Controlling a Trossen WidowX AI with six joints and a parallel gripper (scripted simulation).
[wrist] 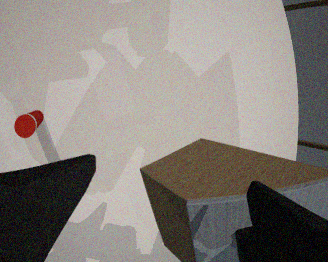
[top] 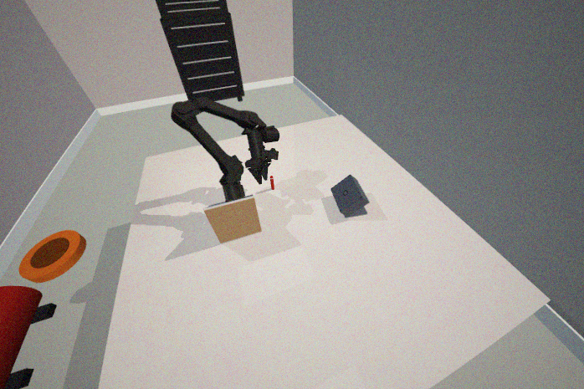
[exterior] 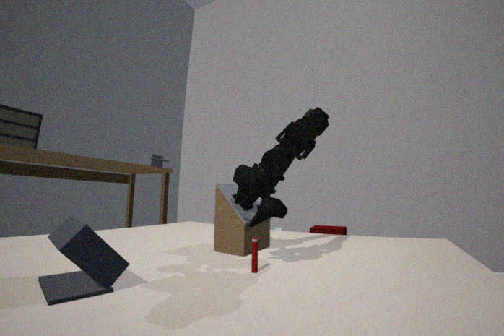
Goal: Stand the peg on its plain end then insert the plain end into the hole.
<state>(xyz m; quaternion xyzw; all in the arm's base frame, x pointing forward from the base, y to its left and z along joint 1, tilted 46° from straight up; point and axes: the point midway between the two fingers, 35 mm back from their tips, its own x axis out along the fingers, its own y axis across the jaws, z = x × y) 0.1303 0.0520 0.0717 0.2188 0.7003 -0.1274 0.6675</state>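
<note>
Right now the red peg is 50 mm ahead of my gripper tip, 60 mm to the left of it and 70 mm below it. The rest, counted from my gripper tip: dark sloped panel: 310 mm ahead, 170 mm to the right, 60 mm below.
</note>
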